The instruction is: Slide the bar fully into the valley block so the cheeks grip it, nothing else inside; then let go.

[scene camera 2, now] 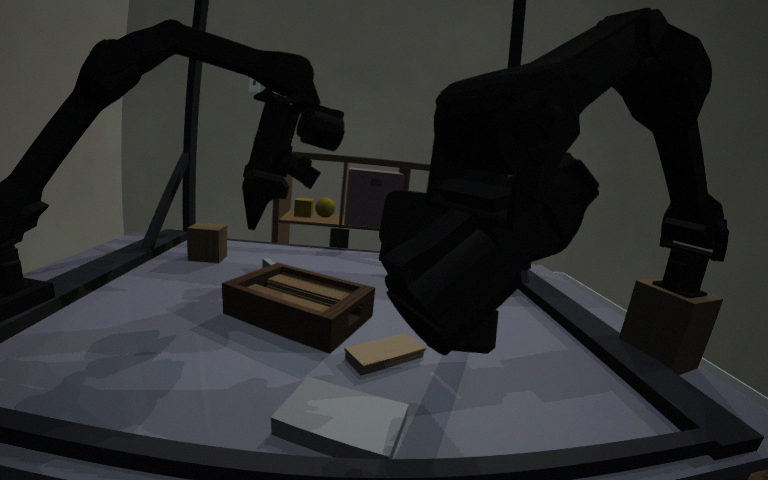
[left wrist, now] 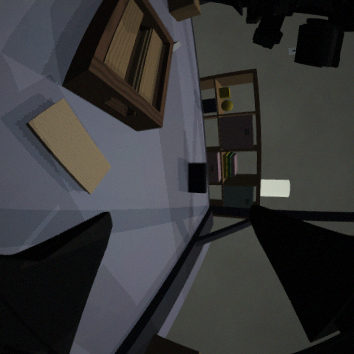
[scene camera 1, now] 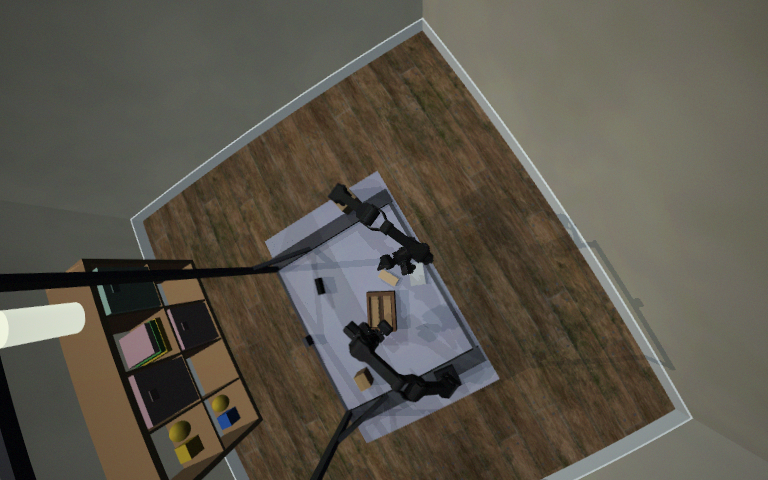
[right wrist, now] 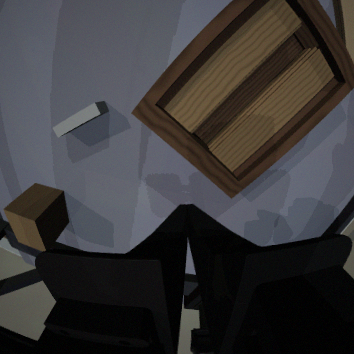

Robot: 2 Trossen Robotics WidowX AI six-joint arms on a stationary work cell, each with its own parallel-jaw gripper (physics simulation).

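Frame: origin at the left arm's base, x ahead, y left, z up, level; metres.
Where they show: left gripper, fingertip midpoint: (left wrist: 181, 215) (scene camera 1: 383, 268); right gripper, fingertip midpoint: (scene camera 2: 251, 229) (scene camera 1: 379, 337) (right wrist: 185, 210); left arm's base at its link origin: (scene camera 2: 679, 289) (scene camera 1: 342, 197); right arm's base at its link origin: (scene camera 1: 447, 379).
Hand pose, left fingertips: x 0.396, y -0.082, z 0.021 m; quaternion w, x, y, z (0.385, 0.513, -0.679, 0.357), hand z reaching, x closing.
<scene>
Things, the pixels of their centre, and the offset from my left fingertips.
- dark brown frame at the middle of its body: (right wrist: 251, 86) (scene camera 2: 299, 301) (left wrist: 132, 54) (scene camera 1: 381, 311) dz -0.117, dx +0.143, dy -0.169 m
- flat light-wood piece at the middle of its body: (left wrist: 72, 148) (scene camera 2: 385, 353) (right wrist: 351, 29) (scene camera 1: 388, 277) dz -0.135, dx +0.042, dy -0.032 m
- white slab at the middle of its body: (scene camera 2: 342, 420) (scene camera 1: 416, 273) dz -0.132, dx +0.124, dy +0.087 m
- small pale grey piece at the middle of its body: (right wrist: 79, 118) (scene camera 2: 271, 268) (left wrist: 171, 47) dz -0.130, dx +0.185, dy -0.362 m
- brown cube at the middle of its body: (right wrist: 39, 216) (scene camera 2: 207, 242) (scene camera 1: 364, 379) dz -0.105, dx +0.335, dy -0.466 m
- black box at the middle of its body: (left wrist: 196, 177) (scene camera 1: 320, 286) dz -0.117, dx -0.169, dy -0.333 m
The valley block appears as a dark brown frame (scene camera 1: 380, 293) (scene camera 2: 277, 319) (left wrist: 100, 85) (right wrist: 189, 147) with two light wooden cheeks inside. A dark gap runs between the cheeks, and no bar shows in it. The likely bar, a flat light-wood piece (scene camera 1: 388, 277) (scene camera 2: 385, 349) (left wrist: 70, 145), lies on the table beside one end of the block, apart from it. My left gripper (scene camera 1: 382, 264) (left wrist: 181, 215) is open and empty above the table near the bar. My right gripper (scene camera 2: 252, 227) (right wrist: 185, 210) is shut and empty, above the table near the block's other end.
A white slab (scene camera 1: 417, 274) (scene camera 2: 339, 413) lies near the bar. A small pale grey piece (scene camera 2: 267, 262) (left wrist: 177, 46) (right wrist: 77, 119) lies beyond the block. A brown cube (scene camera 1: 363, 379) (scene camera 2: 206, 243) (right wrist: 37, 215) and a black box (scene camera 1: 320, 285) (left wrist: 197, 177) stand farther off.
</scene>
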